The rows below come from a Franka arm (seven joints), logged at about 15 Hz.
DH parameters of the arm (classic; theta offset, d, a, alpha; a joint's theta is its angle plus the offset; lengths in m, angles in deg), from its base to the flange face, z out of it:
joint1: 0 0.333 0 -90
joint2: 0 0 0 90
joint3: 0 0.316 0.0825 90
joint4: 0 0 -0.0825 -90
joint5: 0 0.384 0 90
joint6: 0 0 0.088 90
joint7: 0 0.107 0 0
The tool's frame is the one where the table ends.
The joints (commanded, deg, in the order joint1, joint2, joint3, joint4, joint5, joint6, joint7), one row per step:
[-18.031, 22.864, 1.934, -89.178, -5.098, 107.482, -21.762]
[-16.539, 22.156, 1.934, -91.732, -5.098, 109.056, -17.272]
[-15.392, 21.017, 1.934, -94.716, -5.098, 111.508, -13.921]
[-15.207, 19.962, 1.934, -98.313, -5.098, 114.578, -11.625]
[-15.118, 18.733, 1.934, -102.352, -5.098, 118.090, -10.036]
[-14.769, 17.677, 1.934, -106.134, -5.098, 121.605, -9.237]
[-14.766, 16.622, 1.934, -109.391, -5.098, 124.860, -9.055]
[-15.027, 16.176, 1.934, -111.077, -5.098, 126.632, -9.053]
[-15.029, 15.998, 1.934, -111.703, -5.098, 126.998, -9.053]
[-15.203, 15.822, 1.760, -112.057, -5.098, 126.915, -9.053]
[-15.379, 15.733, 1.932, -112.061, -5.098, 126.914, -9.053]
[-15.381, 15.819, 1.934, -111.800, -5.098, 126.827, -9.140]
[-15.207, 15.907, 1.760, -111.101, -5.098, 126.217, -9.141]
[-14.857, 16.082, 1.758, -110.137, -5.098, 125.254, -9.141]
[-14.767, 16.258, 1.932, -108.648, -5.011, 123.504, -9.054]
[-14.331, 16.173, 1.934, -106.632, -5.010, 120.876, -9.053]
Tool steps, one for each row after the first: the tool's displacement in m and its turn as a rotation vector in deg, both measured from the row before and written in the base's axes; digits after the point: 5 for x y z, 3 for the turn. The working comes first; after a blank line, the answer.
Tool pose at each row, in the base's axes (x y z in m, rotation vector in deg; the steps are taken from these numbers as rounded here):
[0.63627, -0.19351, 0.41114, 177.081, 11.247, -8.686]
[0.63531, -0.17478, 0.40076, 177.112, 6.839, -8.866]
[0.63224, -0.15970, 0.39308, 176.925, 3.712, -7.765]
[0.62484, -0.15484, 0.38042, 176.848, 0.814, -6.841]
[0.61534, -0.15052, 0.36694, 176.772, -1.104, -5.678]
[0.60669, -0.14357, 0.35380, 176.725, -1.422, -4.400]
[0.59817, -0.14067, 0.34458, 176.654, -1.381, -2.767]
[0.59305, -0.14187, 0.33895, 176.627, -1.617, -1.954]
[0.59079, -0.14124, 0.33656, 176.658, -1.573, -2.074]
[0.58811, -0.14431, 0.33557, 176.653, -2.090, -2.504]
[0.58806, -0.14441, 0.33649, 176.679, -2.110, -2.361]
[0.58912, -0.14470, 0.33745, 176.662, -1.992, -2.233]
[0.59126, -0.14531, 0.34098, 176.586, -2.048, -2.258]
[0.59478, -0.14260, 0.34514, 176.575, -1.609, -2.517]
[0.59884, -0.14112, 0.35225, 176.690, -1.594, -3.147]
[0.60359, -0.13800, 0.36512, 176.656, -1.183, -3.959]

[-0.00096, 0.01873, -0.01038, -0.328, 0.045, -2.831]
[-0.00307, 0.01508, -0.00768, -0.402, -0.762, -1.981]
[-0.00740, 0.00486, -0.01266, -0.220, -0.645, -1.850]
[-0.00950, 0.00432, -0.01348, -0.159, -0.784, -1.216]
[-0.00865, 0.00695, -0.01314, -0.092, -0.831, -0.181]
[-0.00852, 0.00290, -0.00922, -0.112, -1.055, 0.058]
[-0.00512, -0.00120, -0.00563, -0.042, -0.531, -0.137]
[-0.00226, 0.00063, -0.00239, 0.033, 0.078, 0.026]
[-0.00268, -0.00307, -0.00099, 0.004, 0.269, -0.343]
[-0.00005, -0.00010, 0.00092, 0.023, -0.094, -0.010]
[0.00106, -0.00029, 0.00096, -0.020, -0.080, 0.079]
[0.00214, -0.00061, 0.00353, -0.075, 0.017, -0.036]
[0.00352, 0.00271, 0.00416, -0.006, 0.177, 0.280]
[0.00406, 0.00148, 0.00711, 0.129, 0.406, -0.003]
[0.00475, 0.00312, 0.01287, -0.012, 0.534, 0.251]

